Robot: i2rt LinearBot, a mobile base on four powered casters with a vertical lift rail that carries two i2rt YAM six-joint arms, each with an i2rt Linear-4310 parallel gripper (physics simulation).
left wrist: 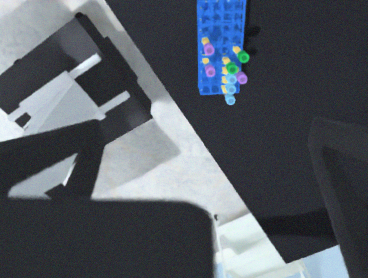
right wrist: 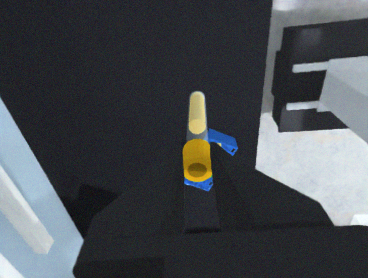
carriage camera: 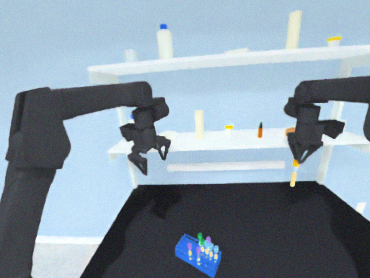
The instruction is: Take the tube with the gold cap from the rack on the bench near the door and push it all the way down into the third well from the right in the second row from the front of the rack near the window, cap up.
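Note:
The tube with the gold cap [carriage camera: 293, 179] [right wrist: 197, 155] hangs cap up below my right gripper [carriage camera: 300, 160], which is shut on it at the cap. It is high above the black bench top, at the right of the carriage view. My left gripper [carriage camera: 155, 164] [left wrist: 203, 130] is open and empty, high at the left. The blue rack [carriage camera: 206, 269] [left wrist: 212, 25] [right wrist: 225, 141] stands on the bench at the bottom of the carriage view, below and between the grippers. It holds tubes with purple, green and light blue caps. In the right wrist view, the held tube and fingers partly hide it.
The black bench top [carriage camera: 125, 250] [left wrist: 280, 150] [right wrist: 100, 75] reaches back to a white shelf unit [carriage camera: 225, 58] with bottles, including a white bottle with a blue cap [carriage camera: 165, 44] and a small orange bottle [carriage camera: 260, 131]. The robot's dark base shows beside the bench in both wrist views.

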